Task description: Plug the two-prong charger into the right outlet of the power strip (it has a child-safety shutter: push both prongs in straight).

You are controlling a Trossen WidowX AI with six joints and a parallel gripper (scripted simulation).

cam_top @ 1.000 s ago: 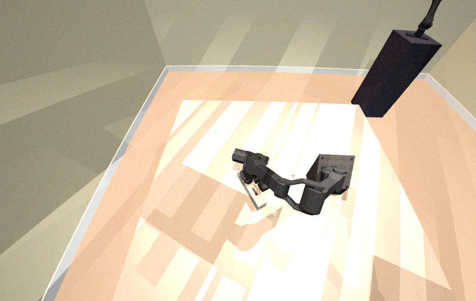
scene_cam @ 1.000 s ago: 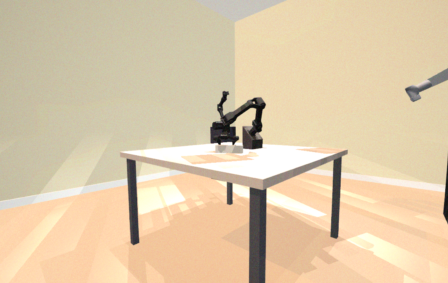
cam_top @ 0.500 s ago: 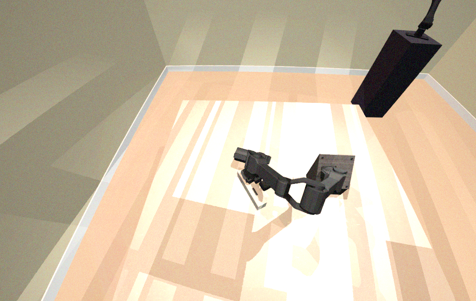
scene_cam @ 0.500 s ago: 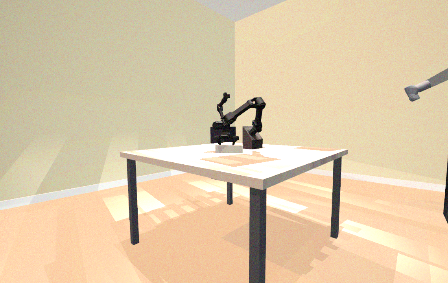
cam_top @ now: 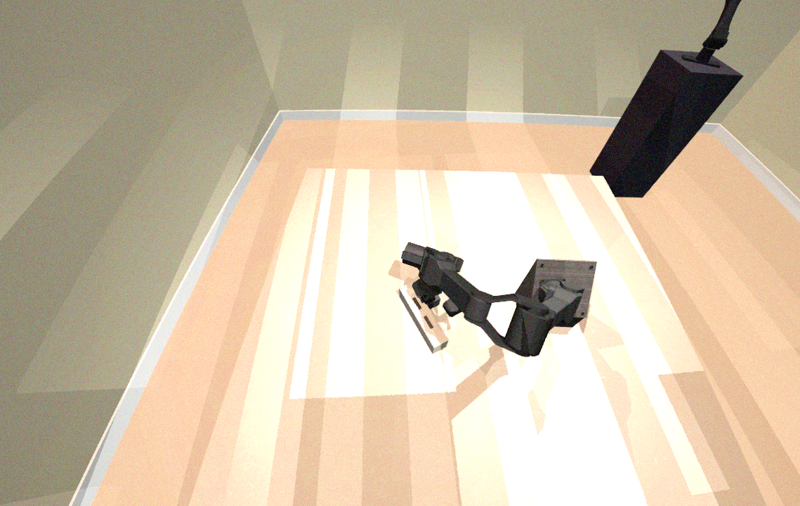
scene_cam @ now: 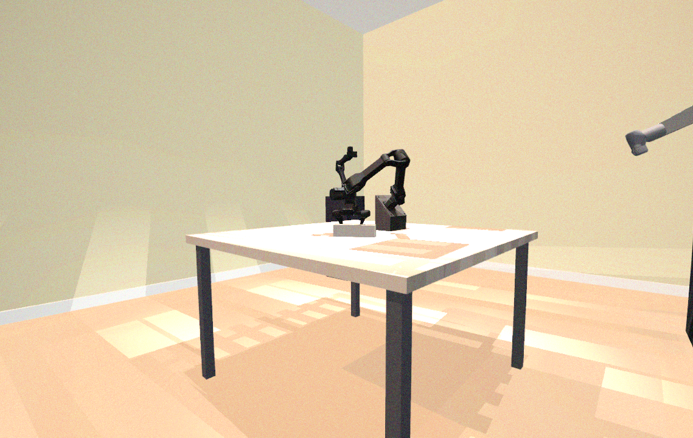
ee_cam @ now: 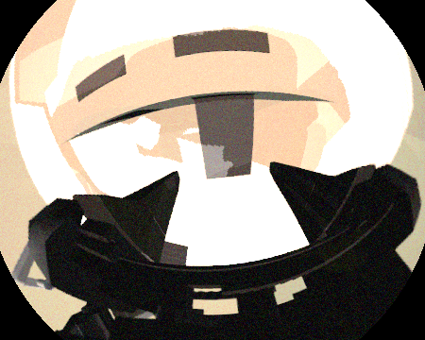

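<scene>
My gripper tip is now 50 mm short of the two-prong charger, 30 mm to the right of it and 10 mm below it.
</scene>
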